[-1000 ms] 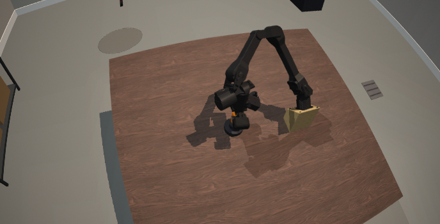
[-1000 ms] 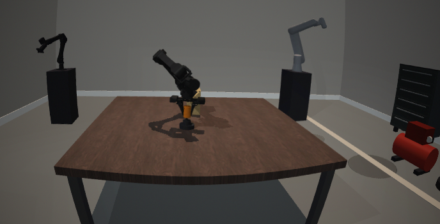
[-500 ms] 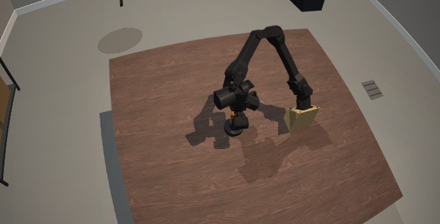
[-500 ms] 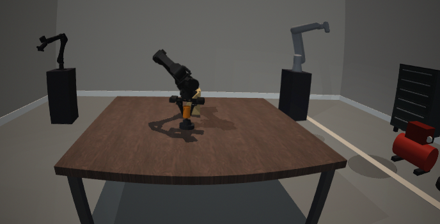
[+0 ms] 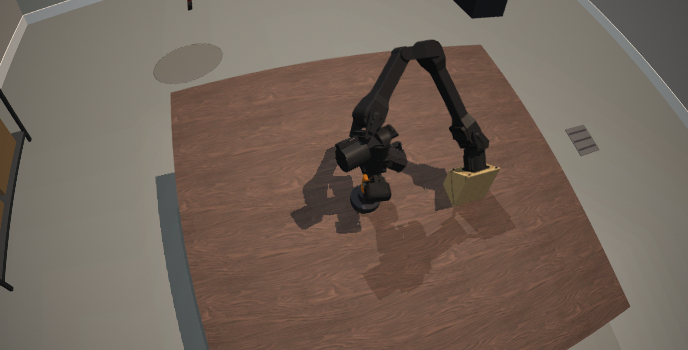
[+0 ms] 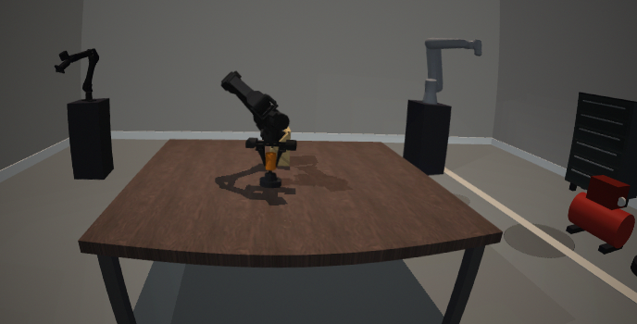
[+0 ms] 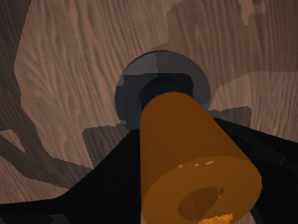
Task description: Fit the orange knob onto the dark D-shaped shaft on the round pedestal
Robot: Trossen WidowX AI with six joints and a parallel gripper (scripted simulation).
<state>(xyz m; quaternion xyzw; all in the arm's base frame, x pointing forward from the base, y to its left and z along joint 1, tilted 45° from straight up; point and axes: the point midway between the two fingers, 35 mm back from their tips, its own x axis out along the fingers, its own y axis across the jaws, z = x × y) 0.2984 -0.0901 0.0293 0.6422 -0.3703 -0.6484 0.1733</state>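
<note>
My gripper tip is now 20 mm below the orange knob. Also, from my gripper tip: dark round pedestal: 40 mm below.
</note>
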